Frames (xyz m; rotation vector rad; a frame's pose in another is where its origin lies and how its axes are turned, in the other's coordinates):
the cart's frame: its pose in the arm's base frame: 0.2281 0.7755 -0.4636 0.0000 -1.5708 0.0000
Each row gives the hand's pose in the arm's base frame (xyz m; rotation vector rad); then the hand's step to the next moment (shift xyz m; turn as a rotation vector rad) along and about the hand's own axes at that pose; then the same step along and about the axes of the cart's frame.
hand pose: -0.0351 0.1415 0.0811 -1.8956 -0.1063 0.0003
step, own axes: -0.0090 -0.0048 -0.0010 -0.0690 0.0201 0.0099
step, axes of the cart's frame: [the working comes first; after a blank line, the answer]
step, axes of the arm's base frame: -0.0093 -0.0001 0.0044 -0.0678 -0.0021 -0.0258

0.0044 -0.0001 0.0093 -0.0258 -0.0021 0.0678
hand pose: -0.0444 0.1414 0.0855 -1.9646 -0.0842 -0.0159
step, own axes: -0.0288 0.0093 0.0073 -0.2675 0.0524 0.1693
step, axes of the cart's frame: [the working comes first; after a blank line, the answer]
step, axes of the arm's base frame: -0.0283 0.0017 -0.0128 -0.2681 0.1222 -0.1271

-0.0128 0.0017 0.0283 -0.1271 0.1222 0.2681
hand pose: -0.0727 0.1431 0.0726 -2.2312 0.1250 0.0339
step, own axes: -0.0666 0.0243 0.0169 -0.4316 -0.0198 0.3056
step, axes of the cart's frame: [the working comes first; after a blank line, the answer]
step, axes of the arm's base frame: -0.0684 0.0037 -0.0249 -0.4213 0.2866 -0.1431

-0.0249 0.0037 0.0684 -0.1431 0.2866 0.4213
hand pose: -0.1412 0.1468 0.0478 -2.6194 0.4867 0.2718
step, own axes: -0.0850 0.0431 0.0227 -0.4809 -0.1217 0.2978
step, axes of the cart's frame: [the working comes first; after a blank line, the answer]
step, axes of the arm's base frame: -0.0969 -0.0004 -0.0143 -0.4267 0.3820 -0.0821

-0.0143 -0.0004 0.0969 -0.0821 0.3820 0.4267
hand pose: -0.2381 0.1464 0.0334 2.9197 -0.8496 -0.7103
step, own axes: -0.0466 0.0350 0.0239 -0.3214 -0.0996 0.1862
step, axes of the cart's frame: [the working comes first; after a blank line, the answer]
step, axes of the arm's base frame: -0.0628 -0.0034 0.0031 -0.2705 0.2695 -0.0459

0.0031 -0.0034 0.0628 -0.0459 0.2695 0.2705
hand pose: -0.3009 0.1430 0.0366 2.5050 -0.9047 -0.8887
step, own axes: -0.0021 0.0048 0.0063 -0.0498 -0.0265 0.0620
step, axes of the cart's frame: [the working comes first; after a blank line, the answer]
step, axes of the arm's base frame: -0.0076 -0.0028 -0.0014 -0.0586 0.0469 -0.0374

-0.0014 -0.0028 0.0076 -0.0374 0.0469 0.0586
